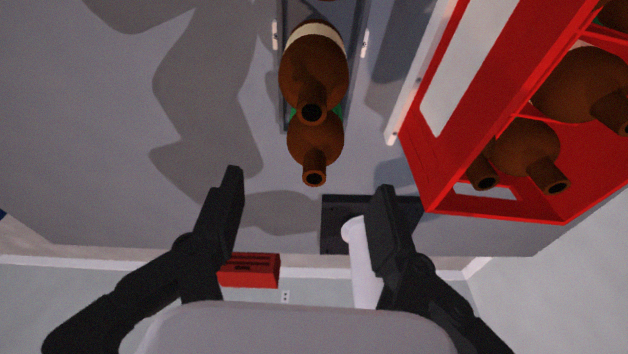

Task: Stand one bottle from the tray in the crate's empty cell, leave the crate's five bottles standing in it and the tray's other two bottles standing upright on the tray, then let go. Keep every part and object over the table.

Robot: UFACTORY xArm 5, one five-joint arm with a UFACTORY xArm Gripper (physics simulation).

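Places are measured from the arm's base along level axes (x ahead, y left, z up), in centimetres.
Pixels of known places: gripper, between the fingertips: (309,191).
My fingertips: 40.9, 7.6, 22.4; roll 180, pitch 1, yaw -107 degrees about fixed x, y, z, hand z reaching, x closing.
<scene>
For each thing: its top centre in the pictures, then the offset to it from my fingertips, as dx, dy, dz. "spot": a spot on its surface instead.
- brown bottle with a cream label, centre of its top: (311,113) -0.1, +0.2, -8.8
- grey tray, a spot on its surface: (284,122) spot: -9.5, +6.1, -22.8
- brown bottle with a green label, centre of its top: (314,179) -8.1, +0.9, -8.8
- brown bottle, a spot on its surface: (328,0) spot: +6.6, -1.9, -14.7
- red crate, centre of its top: (610,122) -2.3, -23.7, -7.3
My gripper (309,191) is open, with nothing held between its fingers. A brown bottle with a cream label (314,75) stands in the grey tray (284,122). A brown bottle with a green label (315,142) stands at the tray's near end, its mouth showing in the gap between my fingertips. A sliver of another brown bottle (328,0) shows at the top edge. The red crate (480,100) is at the right; brown bottles (575,85) (525,145) (482,177) stand in it, and part of another (617,15) shows at the top right. The empty cell cannot be made out.
A black plate (332,215) with a white cylindrical post (365,270) lies below the crate's near corner, partly behind the right finger. A red box (250,271) shows past the table's near edge, beside the left finger. The crate's wall runs close to the tray's right side.
</scene>
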